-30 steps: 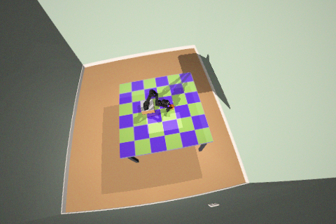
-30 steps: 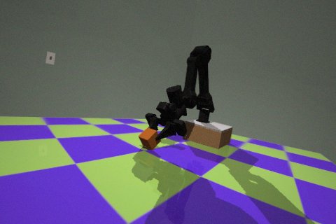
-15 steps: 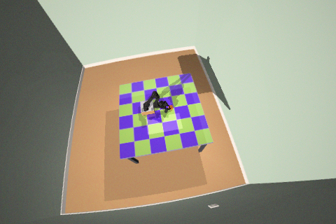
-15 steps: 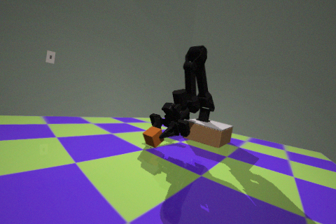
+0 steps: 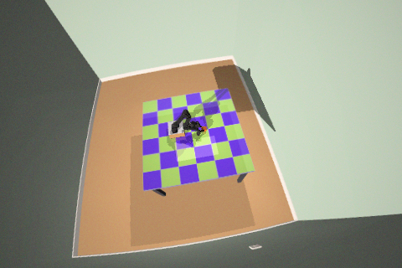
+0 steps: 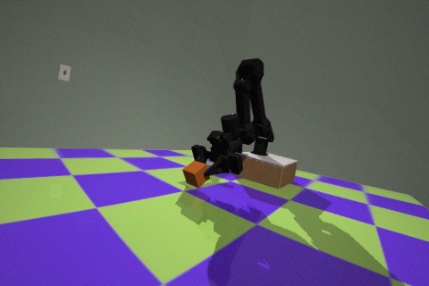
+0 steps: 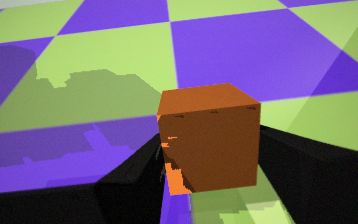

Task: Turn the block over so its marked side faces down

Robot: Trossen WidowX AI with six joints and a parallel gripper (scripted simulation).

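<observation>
The orange block is 10 mm below my gripper tip.
</observation>
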